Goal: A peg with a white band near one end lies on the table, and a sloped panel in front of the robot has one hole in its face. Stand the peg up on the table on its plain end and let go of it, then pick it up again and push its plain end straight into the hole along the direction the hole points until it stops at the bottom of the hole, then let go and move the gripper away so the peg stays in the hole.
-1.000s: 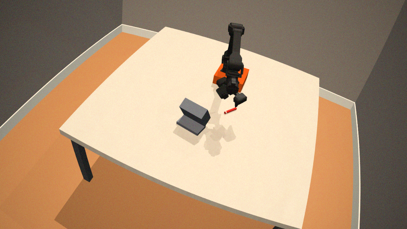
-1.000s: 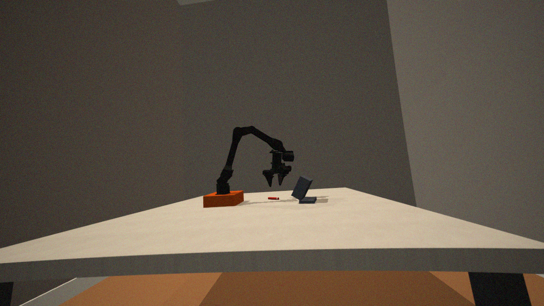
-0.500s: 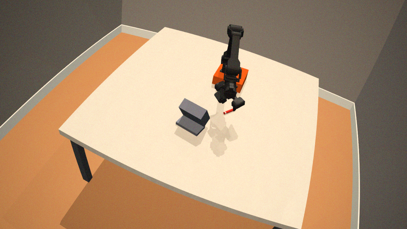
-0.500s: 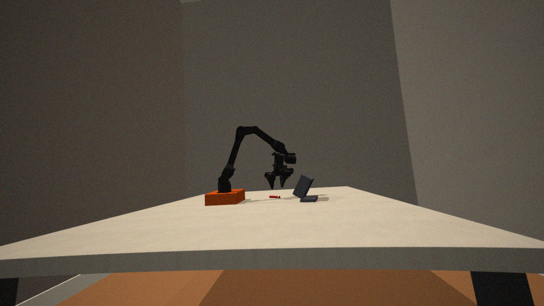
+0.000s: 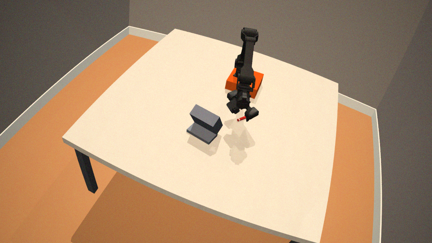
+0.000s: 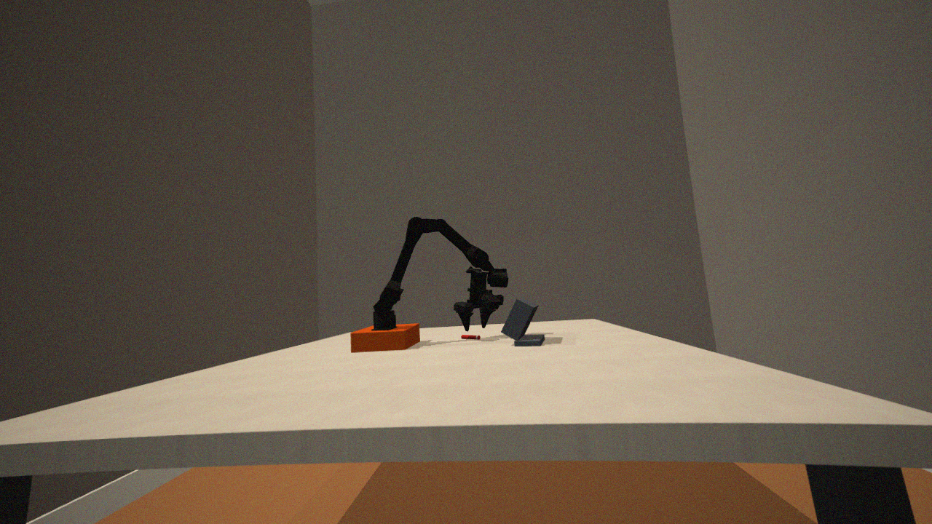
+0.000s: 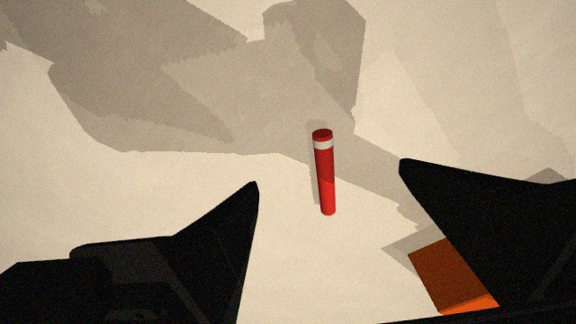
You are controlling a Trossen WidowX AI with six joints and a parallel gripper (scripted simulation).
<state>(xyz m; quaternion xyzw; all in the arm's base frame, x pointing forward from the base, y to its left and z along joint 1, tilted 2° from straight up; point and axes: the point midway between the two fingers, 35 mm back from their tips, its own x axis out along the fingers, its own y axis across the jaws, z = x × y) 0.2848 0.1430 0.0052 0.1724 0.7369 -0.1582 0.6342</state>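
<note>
My gripper tip is now 3 cm above the red peg and 1 cm past it. Round my gripper tip: flat foot (20 cm ahead, 11 cm to the right, 3 cm below); grey sloped panel (17 cm ahead, 11 cm to the right, 4 cm above).
</note>
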